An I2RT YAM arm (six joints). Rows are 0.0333 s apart.
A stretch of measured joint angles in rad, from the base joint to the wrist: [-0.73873, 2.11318, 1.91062, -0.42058, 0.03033, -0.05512]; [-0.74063, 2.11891, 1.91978, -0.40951, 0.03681, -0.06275]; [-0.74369, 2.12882, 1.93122, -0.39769, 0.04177, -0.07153]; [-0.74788, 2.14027, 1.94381, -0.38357, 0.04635, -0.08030]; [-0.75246, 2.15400, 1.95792, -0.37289, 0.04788, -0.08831]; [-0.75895, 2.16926, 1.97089, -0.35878, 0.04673, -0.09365]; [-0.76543, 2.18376, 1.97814, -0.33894, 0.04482, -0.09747]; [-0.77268, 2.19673, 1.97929, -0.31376, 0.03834, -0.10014]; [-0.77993, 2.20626, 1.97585, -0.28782, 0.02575, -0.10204]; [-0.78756, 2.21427, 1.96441, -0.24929, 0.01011, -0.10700]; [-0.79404, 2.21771, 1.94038, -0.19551, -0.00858, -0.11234]
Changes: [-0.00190, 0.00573, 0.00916, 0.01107, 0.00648, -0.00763]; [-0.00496, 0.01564, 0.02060, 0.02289, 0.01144, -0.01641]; [-0.00915, 0.02709, 0.03319, 0.03701, 0.01602, -0.02518]; [-0.01373, 0.04082, 0.04730, 0.04769, 0.01755, -0.03319]; [-0.02022, 0.05608, 0.06027, 0.06180, 0.01640, -0.03853]; [-0.02670, 0.07058, 0.06752, 0.08164, 0.01449, -0.04235]; [-0.03395, 0.08355, 0.06867, 0.10682, 0.00801, -0.04502]; [-0.04120, 0.09308, 0.06523, 0.13276, -0.00458, -0.04692]; [-0.04883, 0.10109, 0.05379, 0.17129, -0.02022, -0.05188]; [-0.05531, 0.10453, 0.02976, 0.22507, -0.03891, -0.05722]
